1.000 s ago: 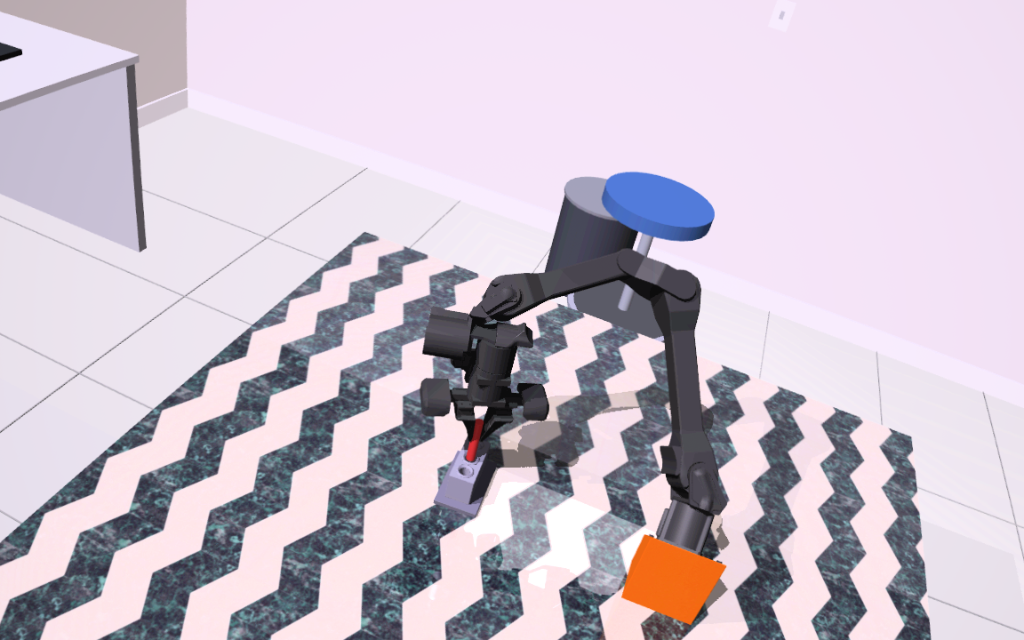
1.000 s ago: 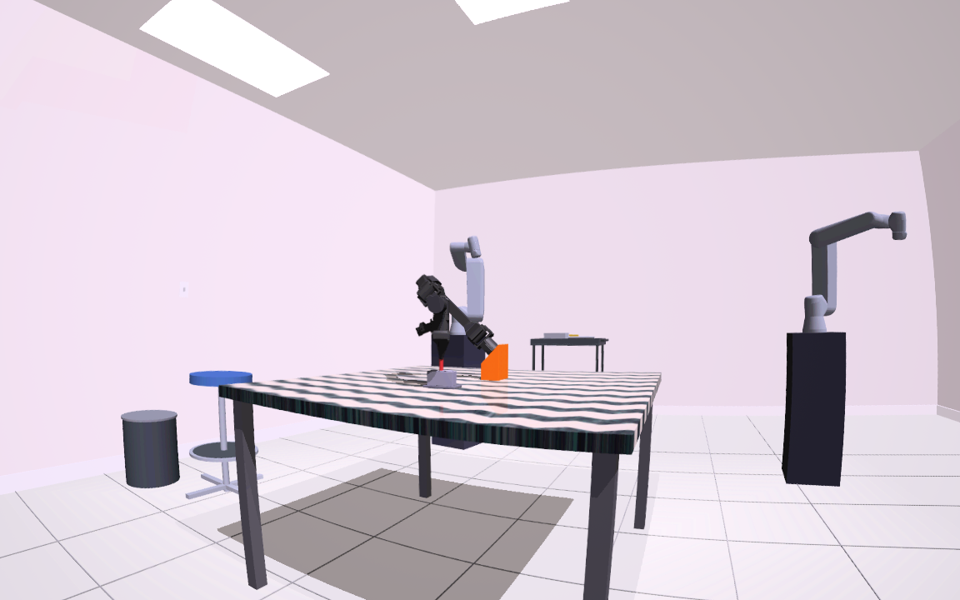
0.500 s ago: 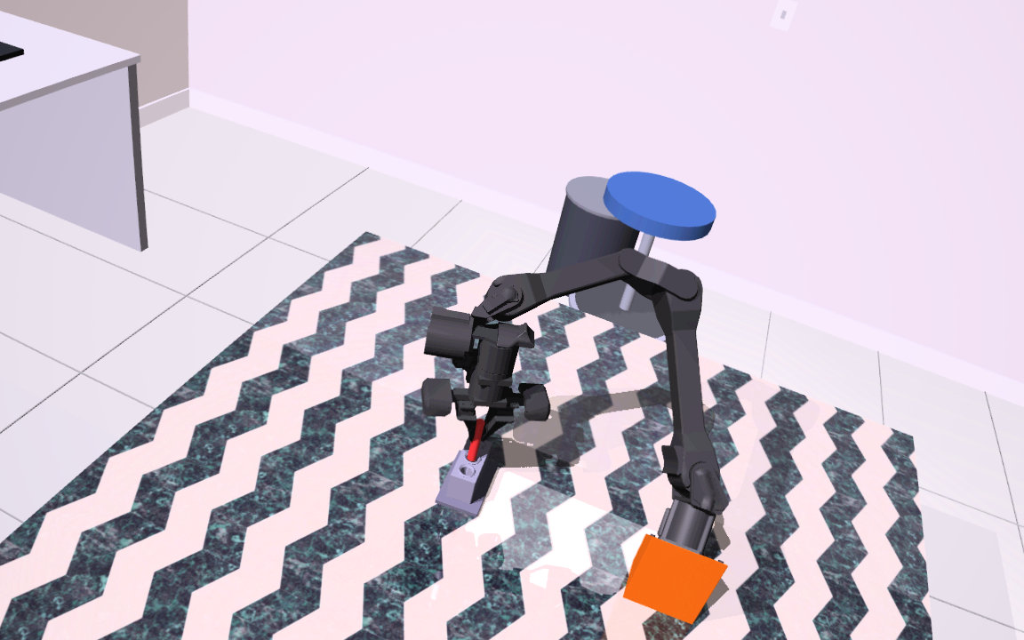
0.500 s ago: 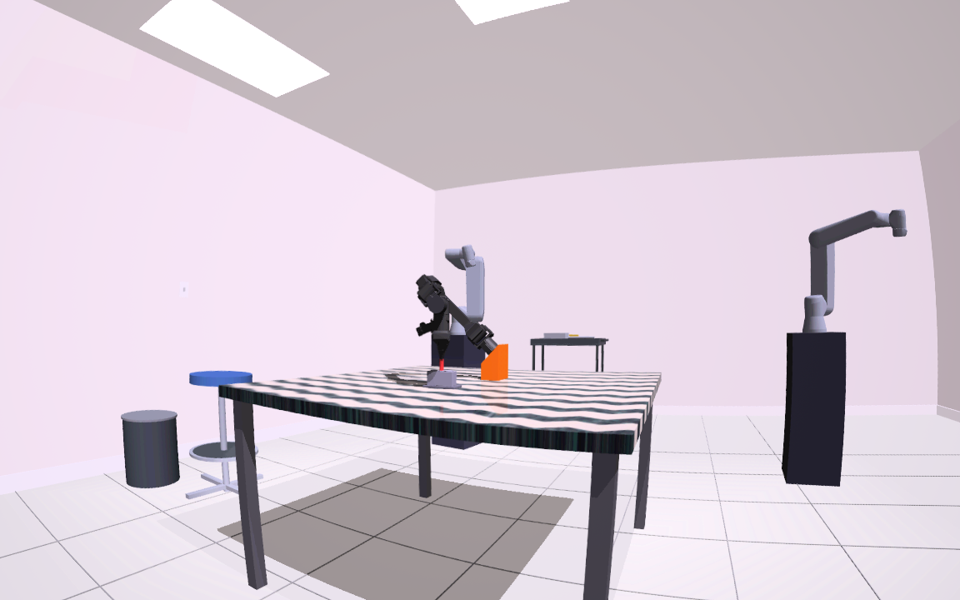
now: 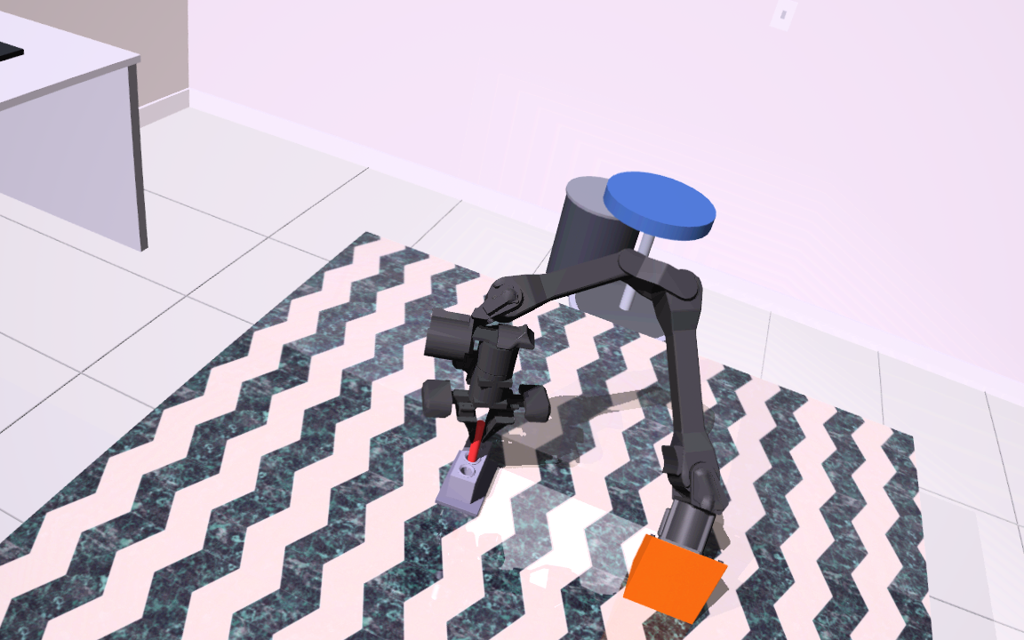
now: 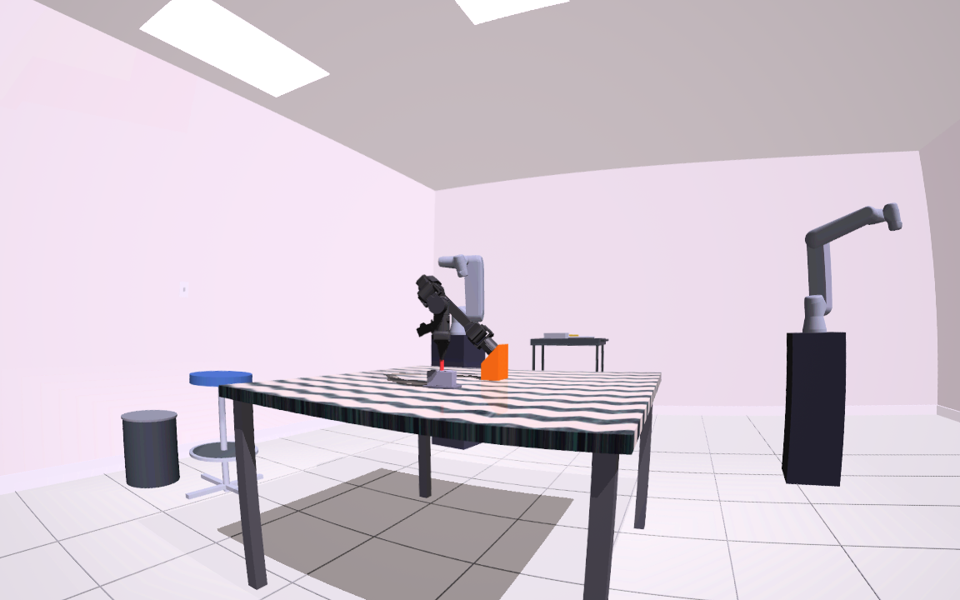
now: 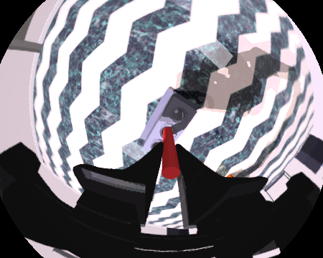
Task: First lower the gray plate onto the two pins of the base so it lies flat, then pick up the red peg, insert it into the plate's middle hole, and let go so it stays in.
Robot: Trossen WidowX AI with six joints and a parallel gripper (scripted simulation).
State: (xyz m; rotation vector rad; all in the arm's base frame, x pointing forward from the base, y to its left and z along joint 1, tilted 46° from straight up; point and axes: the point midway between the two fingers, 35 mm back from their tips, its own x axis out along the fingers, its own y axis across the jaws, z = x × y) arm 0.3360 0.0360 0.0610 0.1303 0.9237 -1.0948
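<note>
Right now the red peg is right at my gripper tip. Also, from my gripper tip: gray plate (50 mm below).
</note>
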